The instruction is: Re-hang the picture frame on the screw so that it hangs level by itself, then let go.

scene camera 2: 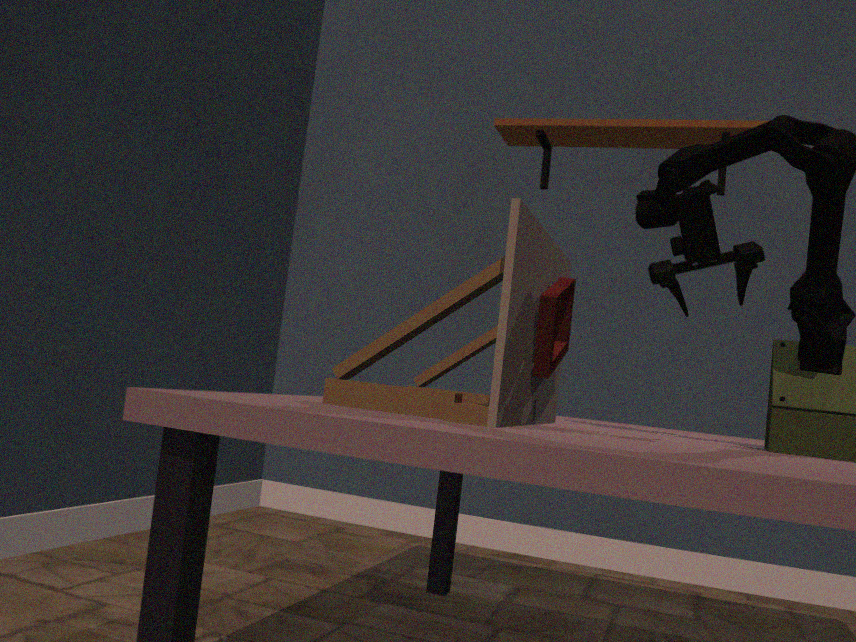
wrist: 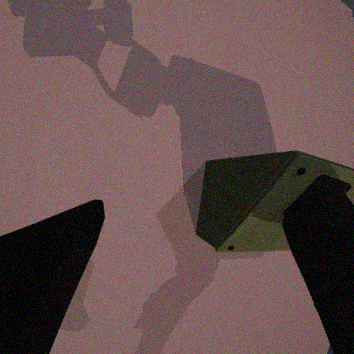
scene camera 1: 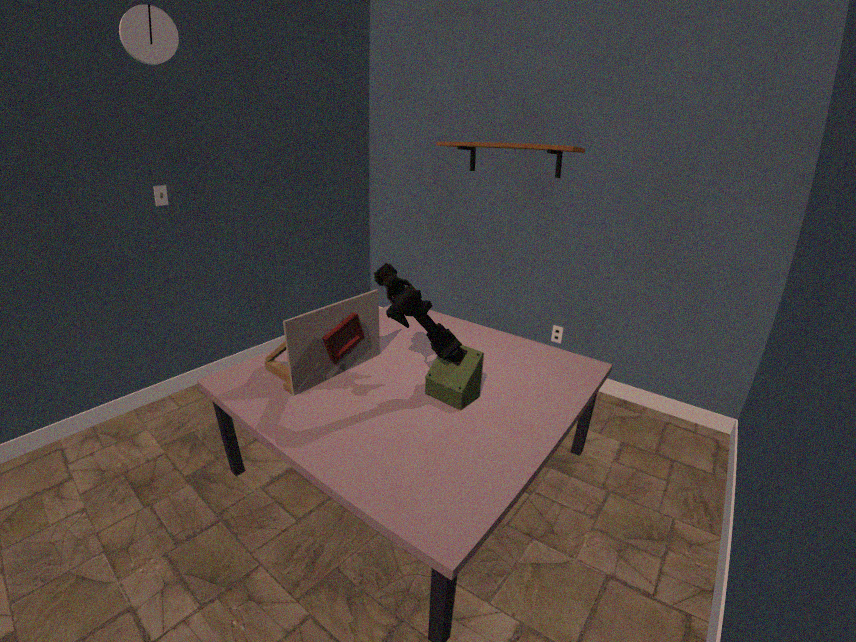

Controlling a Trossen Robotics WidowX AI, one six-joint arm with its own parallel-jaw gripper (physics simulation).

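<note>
The red picture frame is against the front of the upright grey board. In scene camera 1 it is tilted relative to the board's edges, its right side higher. The screw cannot be made out. My gripper is open and empty, fingers pointing down. It hangs above the table, apart from the frame, between the board and the arm's base. The frame does not show in the wrist view.
Wooden braces and a wooden foot support the board from behind on the pink table. The green base block carries the arm. A wall shelf is in the background.
</note>
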